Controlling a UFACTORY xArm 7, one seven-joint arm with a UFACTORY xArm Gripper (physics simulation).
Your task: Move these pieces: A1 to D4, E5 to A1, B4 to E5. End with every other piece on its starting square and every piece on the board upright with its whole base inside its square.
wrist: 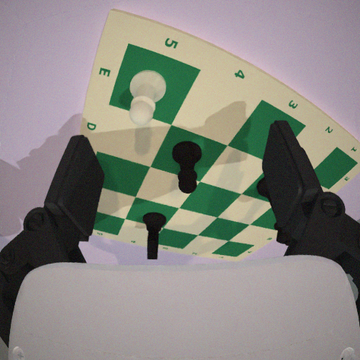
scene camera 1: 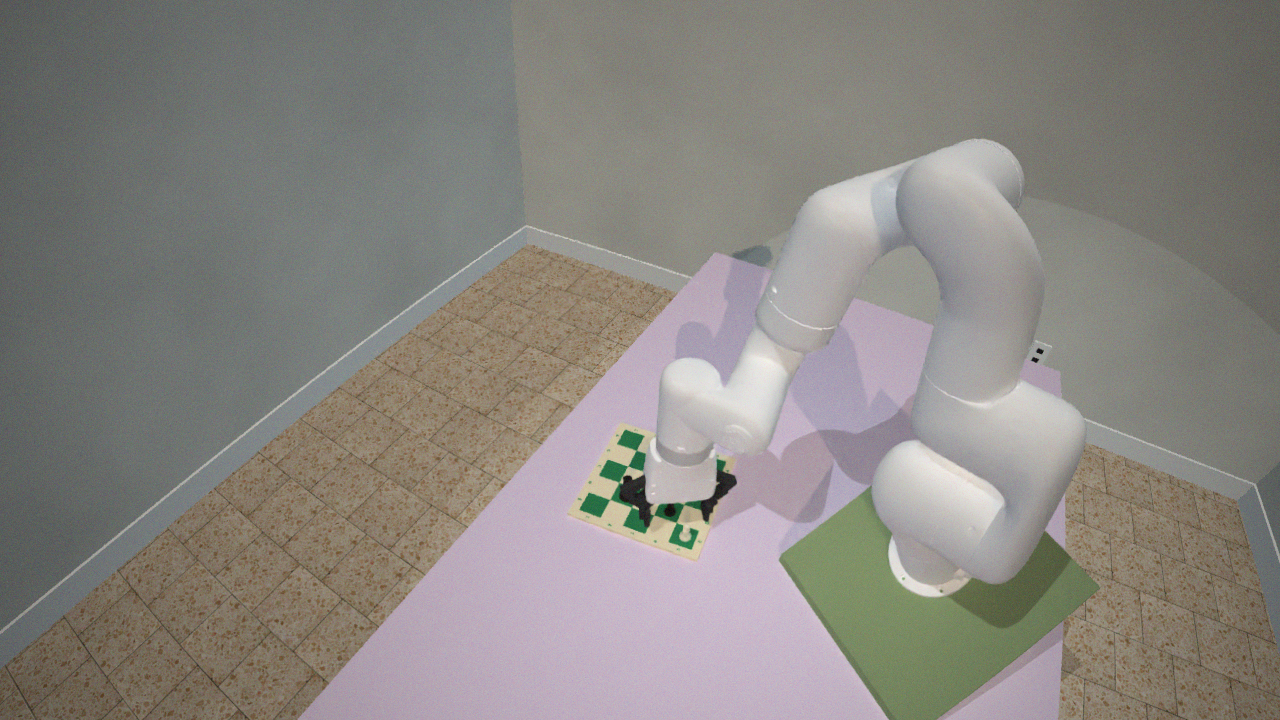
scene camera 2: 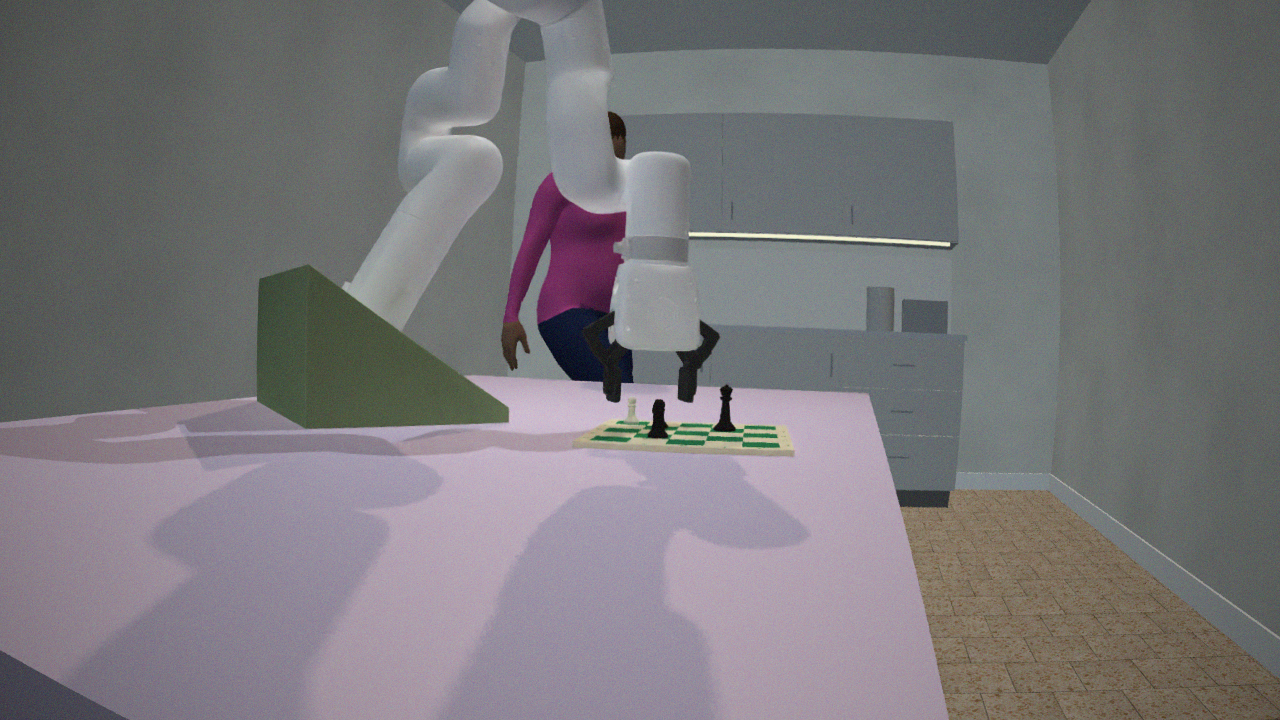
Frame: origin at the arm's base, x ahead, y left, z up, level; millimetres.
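Seen in the pictures: gripper, between the fingertips: (scene camera 1: 675, 516) (scene camera 2: 649, 401); arm's base, origin of its link: (scene camera 1: 932, 553) (scene camera 2: 363, 329).
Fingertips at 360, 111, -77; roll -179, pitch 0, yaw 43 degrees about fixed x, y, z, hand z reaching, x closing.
Offsets run from my fingertips to a thing's middle, as dx, dy, dz. Level surfaces: height alone.
A white pawn @(-24, +5, -12) (scene camera 1: 686, 535) (scene camera 2: 631, 410) (wrist: 148, 87) stands upright on E5 of the board @(+70, -50, -31) (scene camera 1: 626, 530) (wrist: 145, 31). A short black piece @(+21, -19, -12) (scene camera 1: 669, 510) (wrist: 187, 152) stands upright on D4. Another black piece @(+48, -99, -8) (scene camera 2: 658, 419) (wrist: 154, 220) stands on B4; the arm hides it in scene camera 1. A black king @(+94, -3, -1) (scene camera 2: 725, 410) (wrist: 262, 188) stands on D2, partly behind a finger in the wrist view. A1 shows no piece in the wrist view. My gripper (scene camera 1: 676, 519) (scene camera 2: 649, 398) (wrist: 179, 147) is open and empty above the board, its fingers wide apart and higher than the piece tops around D4 and E5.
The board lies on a lilac table @(dz -33) (scene camera 1: 537, 626) (scene camera 2: 537, 573). A green wedge base (scene camera 1: 859, 626) (scene camera 2: 358, 367) carries the arm. A person in a magenta top (scene camera 2: 581, 259) stands behind the table, and grey cabinets (scene camera 2: 805, 179) are on the back wall.
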